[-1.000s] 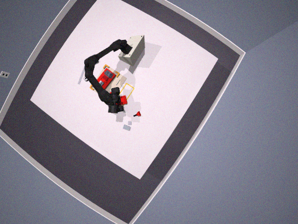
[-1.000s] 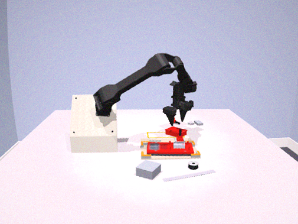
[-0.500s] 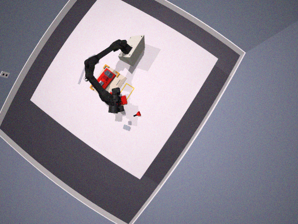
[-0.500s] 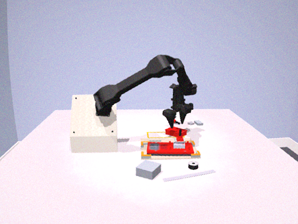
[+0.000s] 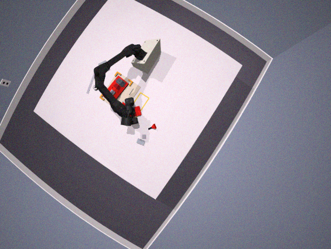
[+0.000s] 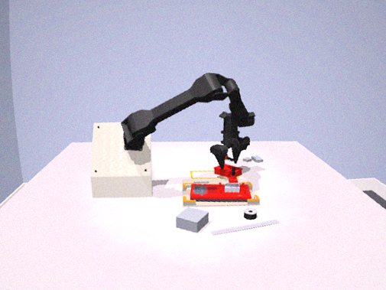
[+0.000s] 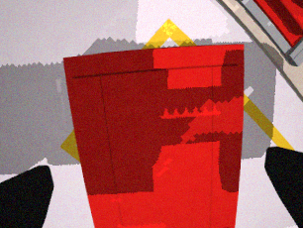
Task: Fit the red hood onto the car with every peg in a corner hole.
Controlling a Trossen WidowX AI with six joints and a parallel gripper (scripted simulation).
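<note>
My gripper tip is now 2 cm above the red hood. Round my gripper tip: thin grey strip: 2 cm behind, 44 cm to the right, 3 cm below; then black wheel: 1 cm ahead, 38 cm to the right, 2 cm below.
</note>
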